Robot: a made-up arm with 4 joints.
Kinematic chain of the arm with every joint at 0, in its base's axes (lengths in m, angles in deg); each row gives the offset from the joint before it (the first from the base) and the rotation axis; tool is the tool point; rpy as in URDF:
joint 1: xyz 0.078 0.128 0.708 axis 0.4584 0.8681 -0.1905
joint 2: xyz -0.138 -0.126 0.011 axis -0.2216 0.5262 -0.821
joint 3: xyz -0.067 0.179 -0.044 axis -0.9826 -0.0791 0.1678
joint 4: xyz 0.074 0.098 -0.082 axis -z
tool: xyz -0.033 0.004 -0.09 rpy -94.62 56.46 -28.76
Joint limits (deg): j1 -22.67..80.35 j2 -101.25..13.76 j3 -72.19..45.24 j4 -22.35..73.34
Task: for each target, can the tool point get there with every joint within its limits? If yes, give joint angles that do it. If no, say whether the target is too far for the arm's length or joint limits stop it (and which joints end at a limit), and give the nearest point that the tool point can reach.
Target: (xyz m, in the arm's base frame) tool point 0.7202 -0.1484 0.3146
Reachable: no: too far | nearest point 0.0380 0.0924 0.4233 | short by 0.732 m
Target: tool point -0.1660 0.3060 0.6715
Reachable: yes | joints 41.76 -22.03 25.82 30.56
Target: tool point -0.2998 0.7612 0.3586
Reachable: no: too far | nearest point -0.1673 0.3449 0.5541 | short by 0.479 m
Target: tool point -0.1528 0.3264 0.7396
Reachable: yes | joints 53.04 -12.87 15.77 6.99
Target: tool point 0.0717 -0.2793 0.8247
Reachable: no: joint limits stop it (at a limit: joint 1, joint 2, joint 3, joint 4) | nearest point 0.0051 0.0690 0.4516 | short by 0.515 m
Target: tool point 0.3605 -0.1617 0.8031
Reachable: no: joint limits stop it (at a limit: joint 1, joint 3, joint 4) | nearest point 0.1836 0.2901 0.9192 | short by 0.499 m
